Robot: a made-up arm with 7 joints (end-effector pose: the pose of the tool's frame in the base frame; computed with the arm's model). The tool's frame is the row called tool. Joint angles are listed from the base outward.
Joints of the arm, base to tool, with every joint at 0 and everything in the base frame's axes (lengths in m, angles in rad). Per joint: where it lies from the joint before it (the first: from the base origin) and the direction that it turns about. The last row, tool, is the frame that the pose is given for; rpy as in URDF.
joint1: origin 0 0 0.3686 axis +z
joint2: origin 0 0 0 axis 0 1 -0.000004
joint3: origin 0 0 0.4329 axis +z
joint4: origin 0.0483 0 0 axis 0 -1 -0.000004
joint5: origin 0.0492 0 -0.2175 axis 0 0.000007 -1
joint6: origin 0 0 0 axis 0 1 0.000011
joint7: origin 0.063 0 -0.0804 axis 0 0.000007 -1
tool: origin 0 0 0 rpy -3.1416 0 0
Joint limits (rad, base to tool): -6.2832..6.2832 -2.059..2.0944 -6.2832..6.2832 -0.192..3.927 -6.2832..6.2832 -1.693..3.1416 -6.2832..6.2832
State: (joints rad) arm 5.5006 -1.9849 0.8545 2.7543 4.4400 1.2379 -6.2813
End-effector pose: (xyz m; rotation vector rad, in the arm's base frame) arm -0.4796 0.5376 0.1707 -1.0683 -0.8131 1.7020
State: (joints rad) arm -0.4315 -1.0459 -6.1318 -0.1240 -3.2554 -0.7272 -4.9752
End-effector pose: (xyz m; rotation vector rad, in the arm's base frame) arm -0.1813 0.0659 0.4463 2.0354 2.0317 -0.1528
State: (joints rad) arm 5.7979 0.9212 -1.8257 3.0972 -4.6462 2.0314 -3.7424
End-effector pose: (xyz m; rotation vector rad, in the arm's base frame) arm 0.5124 -0.3021 0.6996 0.0334 3.0271 -0.3323
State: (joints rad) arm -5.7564 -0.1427 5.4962 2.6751 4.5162 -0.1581 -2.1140
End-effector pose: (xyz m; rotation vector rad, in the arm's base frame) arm 0.0724 -0.0179 1.0883 -0.1522 0.3827 -0.9328
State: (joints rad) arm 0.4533 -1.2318 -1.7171 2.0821 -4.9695 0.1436 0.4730
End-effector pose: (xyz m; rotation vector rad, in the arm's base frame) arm -0.4466 -0.5231 0.4953 1.0138 1.2001 -1.3967
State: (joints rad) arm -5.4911 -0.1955 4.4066 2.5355 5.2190 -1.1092 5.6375
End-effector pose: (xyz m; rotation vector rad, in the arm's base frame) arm 0.0253 -0.1207 1.0181 -0.1789 0.7093 0.6408
